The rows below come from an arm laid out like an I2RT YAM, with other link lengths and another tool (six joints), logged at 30 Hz.
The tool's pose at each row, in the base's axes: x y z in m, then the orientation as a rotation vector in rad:
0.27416, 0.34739, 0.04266, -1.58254, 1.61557, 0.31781
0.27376, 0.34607, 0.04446, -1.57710, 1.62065, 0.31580
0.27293, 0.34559, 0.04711, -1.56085, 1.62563, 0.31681
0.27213, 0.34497, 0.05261, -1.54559, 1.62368, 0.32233
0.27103, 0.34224, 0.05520, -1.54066, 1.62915, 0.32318
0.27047, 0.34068, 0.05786, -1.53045, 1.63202, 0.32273
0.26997, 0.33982, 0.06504, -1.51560, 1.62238, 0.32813
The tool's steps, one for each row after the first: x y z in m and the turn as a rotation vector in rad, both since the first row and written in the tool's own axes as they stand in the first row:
-0.00038, -0.00051, -0.00218, 0.00355, 0.00193, 0.00463
-0.00199, -0.00079, -0.00447, 0.01240, -0.00210, 0.01512
-0.00549, -0.00216, -0.00861, 0.01957, -0.01229, 0.02283
-0.00552, -0.00256, -0.01251, 0.02101, -0.01107, 0.02847
-0.00634, -0.00328, -0.01545, 0.02721, -0.01325, 0.03460
-0.01079, -0.00556, -0.02070, 0.03593, -0.02835, 0.03782

